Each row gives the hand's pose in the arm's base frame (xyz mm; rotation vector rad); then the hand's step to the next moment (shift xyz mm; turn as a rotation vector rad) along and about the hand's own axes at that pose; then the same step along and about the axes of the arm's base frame.
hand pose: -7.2 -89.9 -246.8 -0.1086 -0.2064 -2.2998
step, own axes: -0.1 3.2 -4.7 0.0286 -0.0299 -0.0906
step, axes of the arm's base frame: 2.4 -2.9 -4.3 -0.0425 -0.0176 -0.0883
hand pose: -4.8 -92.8 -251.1 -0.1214 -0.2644 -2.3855
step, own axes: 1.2 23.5 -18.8 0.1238 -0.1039 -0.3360
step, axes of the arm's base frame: 14.8 -21.9 -14.5 -0.1659 -0.0821 -0.3237
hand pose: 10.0 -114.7 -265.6 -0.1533 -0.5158 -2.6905
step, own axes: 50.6 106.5 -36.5 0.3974 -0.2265 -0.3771
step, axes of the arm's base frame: -4.9 -122.9 10.6 -0.4668 -0.0913 -0.3538
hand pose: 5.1 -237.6 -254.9 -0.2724 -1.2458 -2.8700
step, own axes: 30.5 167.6 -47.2 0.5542 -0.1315 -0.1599
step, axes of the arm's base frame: -25.8 -147.0 94.7 -0.5803 0.0118 -0.1144
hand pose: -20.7 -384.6 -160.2 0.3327 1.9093 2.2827
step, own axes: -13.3 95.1 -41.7 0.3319 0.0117 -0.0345
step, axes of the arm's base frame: 4.7 -60.2 85.5 -0.3289 0.0490 0.0306
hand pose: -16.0 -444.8 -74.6 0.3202 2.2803 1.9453
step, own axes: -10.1 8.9 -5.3 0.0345 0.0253 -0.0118
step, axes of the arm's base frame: 9.3 -6.2 9.2 -0.0342 0.0008 0.0283
